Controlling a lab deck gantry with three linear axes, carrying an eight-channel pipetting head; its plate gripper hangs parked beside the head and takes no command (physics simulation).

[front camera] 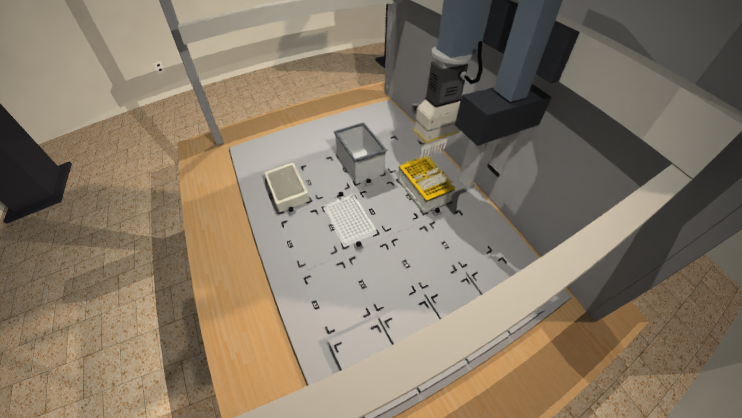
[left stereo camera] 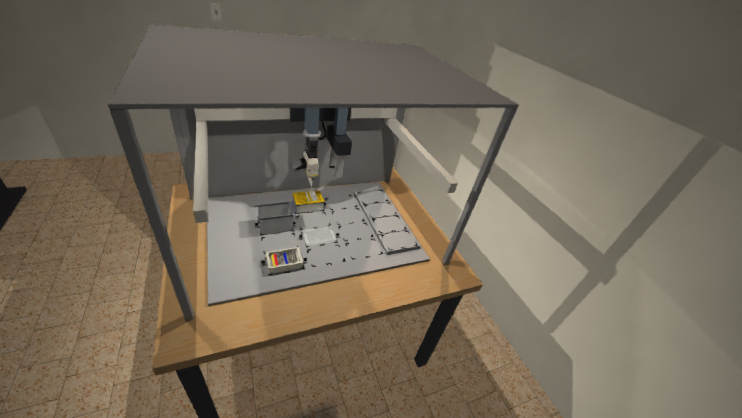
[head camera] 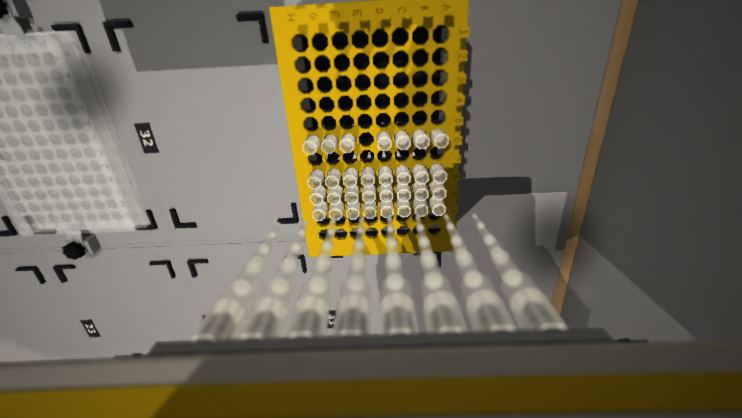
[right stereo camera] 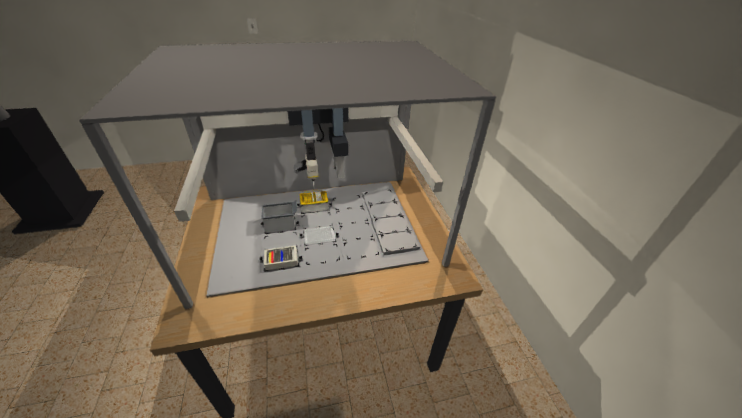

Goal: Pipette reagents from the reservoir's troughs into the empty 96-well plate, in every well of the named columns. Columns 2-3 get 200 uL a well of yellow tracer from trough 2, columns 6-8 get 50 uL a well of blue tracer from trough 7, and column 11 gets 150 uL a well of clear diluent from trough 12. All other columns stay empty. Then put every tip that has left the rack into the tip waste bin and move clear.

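Observation:
The pipetting head (front camera: 437,115) (left stereo camera: 311,167) (right stereo camera: 312,168) carries eight clear tips (front camera: 433,149) (head camera: 356,283), raised above the rack. No coloured liquid shows in them. The yellow tip rack (front camera: 410,168) (head camera: 290,103) (left stereo camera: 301,198) holds tips in columns 8-10 and seven in column 6, with E6 empty; column 7 is empty. The plate (front camera: 350,220) (head camera: 57,140) (left stereo camera: 319,236) shows no colour. The reservoir (front camera: 286,185) (left stereo camera: 284,259) (right stereo camera: 280,257) shows yellow, red and blue troughs in the stereo views. The waste bin (front camera: 360,168) (right stereo camera: 279,222) has a pale patch inside. My plate gripper (front camera: 482,173) hangs parked, fingers apart, empty.
The bin stands between the reservoir and the rack, with the plate in front of it. Frame posts (left stereo camera: 155,218) (right stereo camera: 140,218) rise at the deck's corners. A raised tray frame (left stereo camera: 371,223) (right stereo camera: 376,223) lies on the right of the deck in the stereo views.

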